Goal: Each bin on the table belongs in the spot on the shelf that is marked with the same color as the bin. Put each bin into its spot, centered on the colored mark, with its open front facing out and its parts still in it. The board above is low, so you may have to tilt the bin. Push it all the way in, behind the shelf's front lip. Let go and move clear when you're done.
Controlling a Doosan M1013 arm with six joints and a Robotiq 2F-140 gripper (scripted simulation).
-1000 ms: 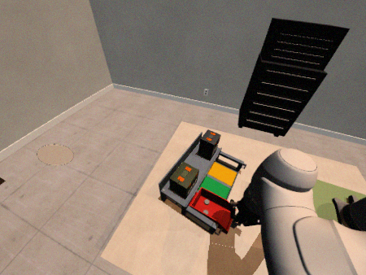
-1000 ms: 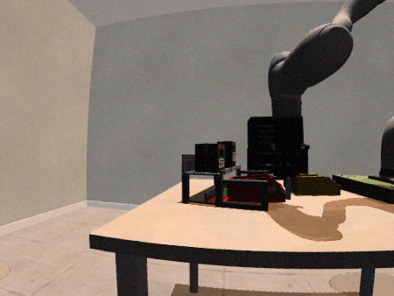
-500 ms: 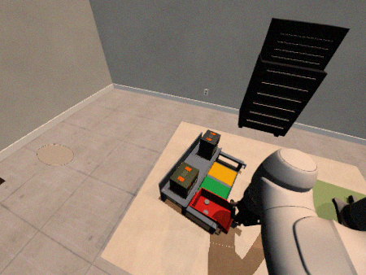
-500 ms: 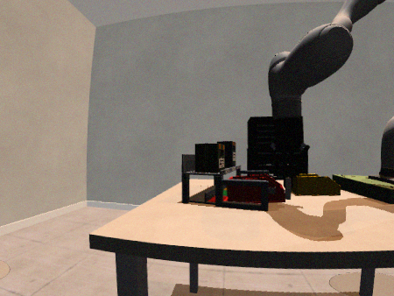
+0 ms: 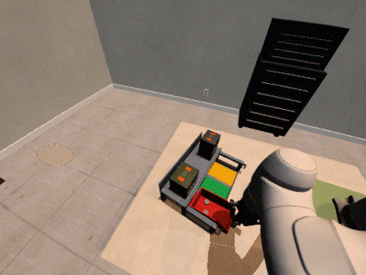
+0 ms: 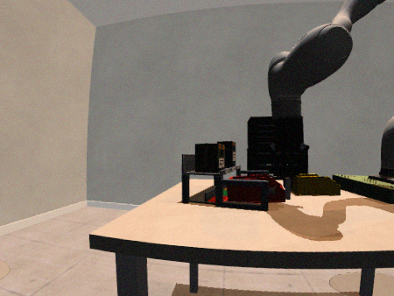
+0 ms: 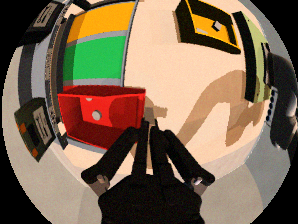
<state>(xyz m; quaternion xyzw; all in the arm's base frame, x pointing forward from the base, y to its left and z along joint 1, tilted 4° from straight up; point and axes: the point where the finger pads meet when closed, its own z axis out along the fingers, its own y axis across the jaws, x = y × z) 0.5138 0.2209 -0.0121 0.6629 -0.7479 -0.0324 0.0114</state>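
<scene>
Now: the red bin 100 mm ahead of my hand and 10 mm to the right of it. From my hand the other things lie so: yellow bin 210 mm to the right, 150 mm behind, 20 mm below; then dark box 260 mm to the right, 220 mm ahead, 110 mm above.
</scene>
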